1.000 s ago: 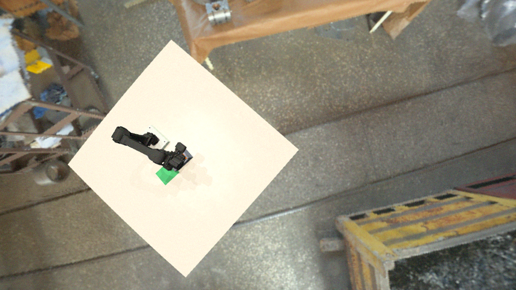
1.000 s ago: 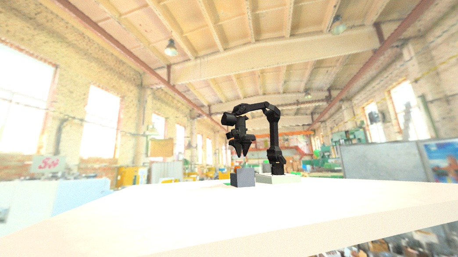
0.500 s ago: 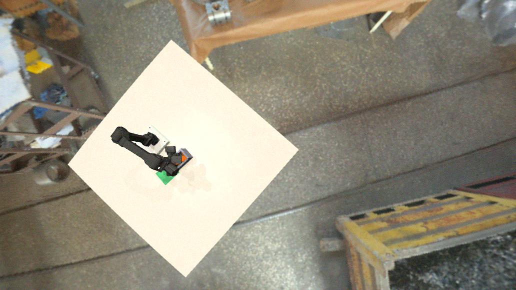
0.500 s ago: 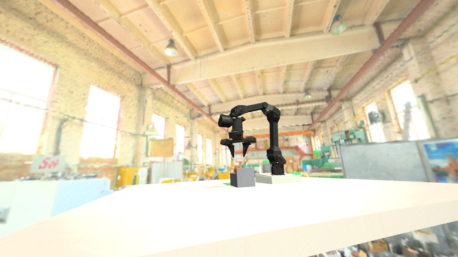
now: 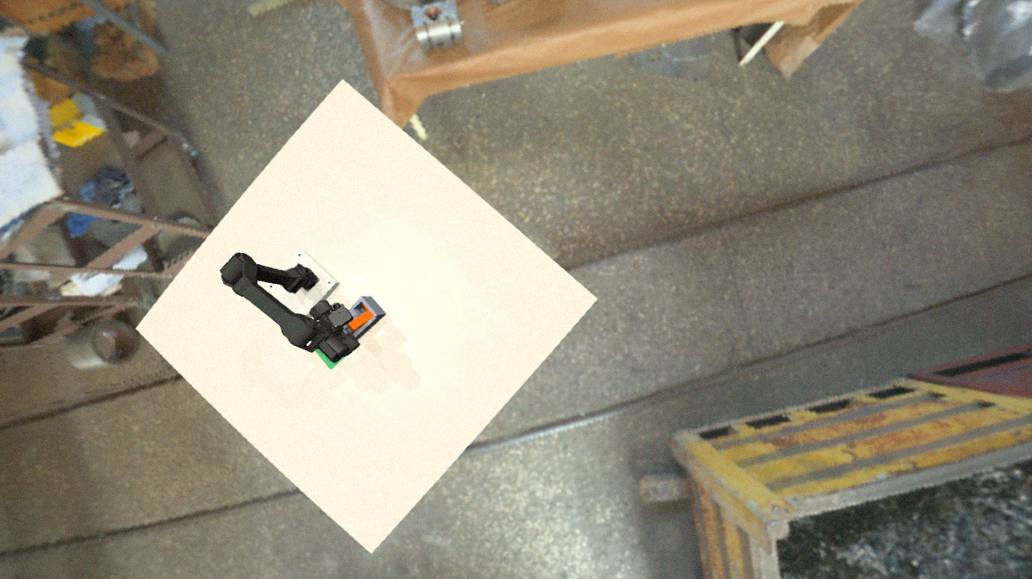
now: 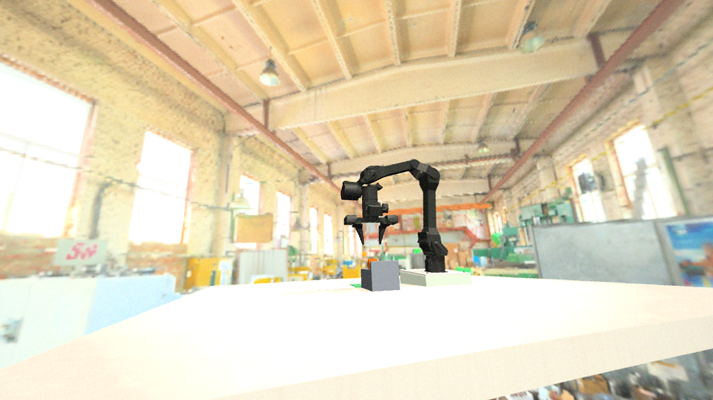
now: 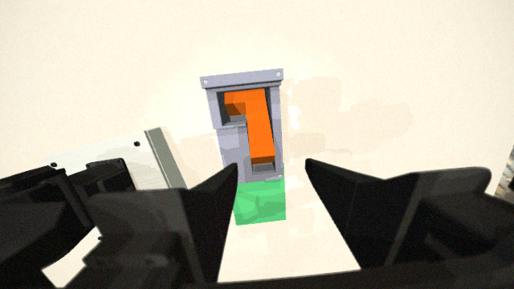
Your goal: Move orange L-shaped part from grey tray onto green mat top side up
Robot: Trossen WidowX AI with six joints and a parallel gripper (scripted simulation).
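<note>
My gripper tip is 110 mm above the orange L-shaped part, 30 mm to the right of it and 20 mm past it. The rest, counted from my gripper tip: green mat (160 mm below, 150 mm to the right, 20 mm behind).
</note>
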